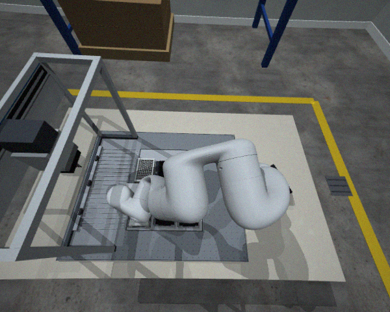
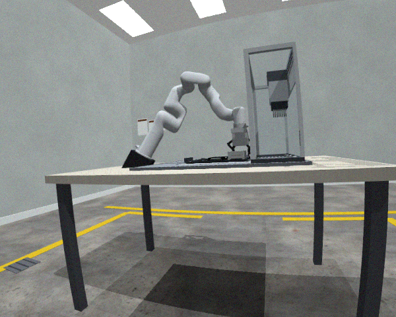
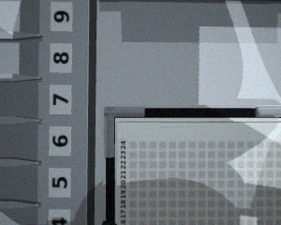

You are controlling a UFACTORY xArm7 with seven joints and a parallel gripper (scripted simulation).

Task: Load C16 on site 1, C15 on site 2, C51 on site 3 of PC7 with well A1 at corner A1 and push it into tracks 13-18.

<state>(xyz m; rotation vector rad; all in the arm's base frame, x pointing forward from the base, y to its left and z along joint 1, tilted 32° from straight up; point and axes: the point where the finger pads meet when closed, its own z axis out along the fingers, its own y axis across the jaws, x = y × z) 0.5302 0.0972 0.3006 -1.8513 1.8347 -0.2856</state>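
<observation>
Now: the nest S3 20 mm below my hand. Also, from my hand: nest S2: 120 mm behind, 20 mm to the right, 20 mm below; white 384-well plate C16: 10 mm ahead, 190 mm to the right; small white corner mark: 160 mm behind, 80 mm to the right, 20 mm below.
</observation>
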